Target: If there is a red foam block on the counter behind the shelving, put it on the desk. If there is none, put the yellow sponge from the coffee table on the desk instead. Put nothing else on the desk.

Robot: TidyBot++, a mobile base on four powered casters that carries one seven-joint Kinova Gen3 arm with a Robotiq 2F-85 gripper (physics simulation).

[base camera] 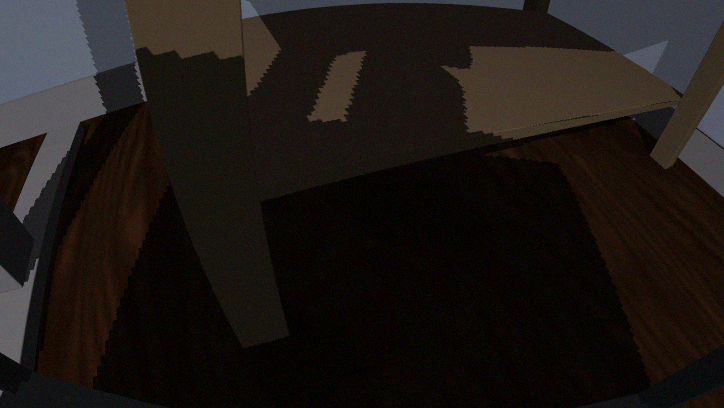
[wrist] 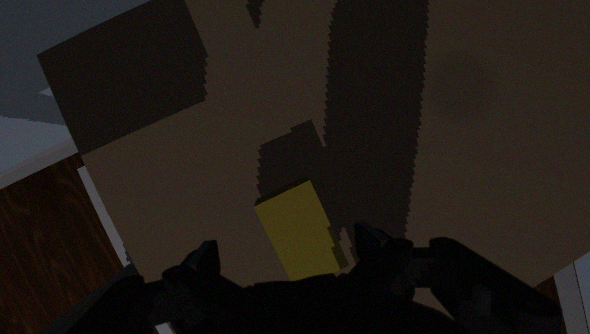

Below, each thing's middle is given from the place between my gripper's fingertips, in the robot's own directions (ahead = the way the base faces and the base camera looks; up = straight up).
I see the yellow sponge (wrist: pixel 292 216) 12 cm below my hand, 3 cm behind it and 2 cm to the right of it.
